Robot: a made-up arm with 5 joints.
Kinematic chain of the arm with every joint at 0, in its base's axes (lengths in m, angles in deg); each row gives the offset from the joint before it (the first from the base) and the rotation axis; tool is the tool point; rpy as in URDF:
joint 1: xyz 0 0 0.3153 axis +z
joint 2: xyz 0 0 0 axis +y
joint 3: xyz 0.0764 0 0.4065 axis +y
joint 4: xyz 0.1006 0 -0.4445 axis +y
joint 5: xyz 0.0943 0 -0.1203 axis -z
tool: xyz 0 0 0 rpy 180 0 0
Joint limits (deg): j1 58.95..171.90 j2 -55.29..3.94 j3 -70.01..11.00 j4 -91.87..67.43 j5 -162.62..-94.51
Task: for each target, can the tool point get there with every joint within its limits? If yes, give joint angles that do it. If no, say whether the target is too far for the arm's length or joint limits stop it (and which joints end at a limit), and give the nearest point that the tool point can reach.
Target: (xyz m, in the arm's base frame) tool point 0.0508 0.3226 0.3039
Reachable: yes | joints 81.06 -25.99 -2.07 1.44 -149.76
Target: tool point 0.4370 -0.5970 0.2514
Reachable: no: joint limits stop it (at a limit: joint 2, joint 3, joint 4) | nearest point 0.0118 -0.0161 0.1507 | short by 0.727 m
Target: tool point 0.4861 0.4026 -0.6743
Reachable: no: too far | nearest point 0.1584 0.2631 0.1418 | short by 0.890 m
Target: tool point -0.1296 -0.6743 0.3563
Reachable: no: joint limits stop it (at a limit: joint 2, joint 3, joint 4) | nearest point -0.0038 -0.0196 0.1507 | short by 0.698 m
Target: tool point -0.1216 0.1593 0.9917
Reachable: yes | joints 127.34 -35.57 -61.94 -64.61 -145.09
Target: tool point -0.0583 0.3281 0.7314
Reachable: yes | joints 100.07 -46.21 -28.89 -16.05 -147.70
